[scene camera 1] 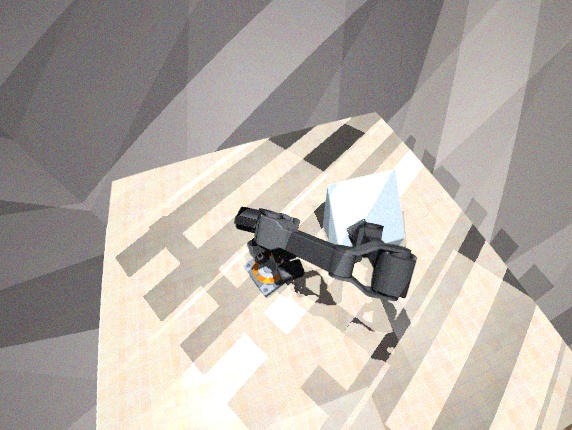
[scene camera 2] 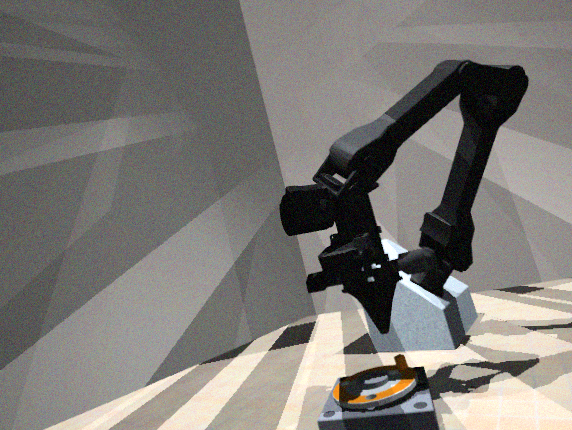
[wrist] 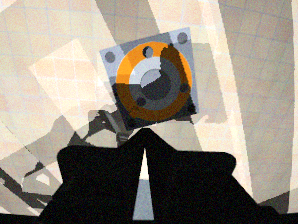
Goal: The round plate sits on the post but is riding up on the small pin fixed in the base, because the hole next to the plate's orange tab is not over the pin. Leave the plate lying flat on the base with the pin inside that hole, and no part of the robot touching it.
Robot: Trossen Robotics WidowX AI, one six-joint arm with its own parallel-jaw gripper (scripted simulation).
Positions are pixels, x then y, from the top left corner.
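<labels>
My gripper is visible to me in scene camera 1 [284, 259], and scene camera 2 and the wrist view show my gripper too. On my gripper, [scene camera 2: 376, 297] and [wrist: 136, 151] are the same spot.
</labels>
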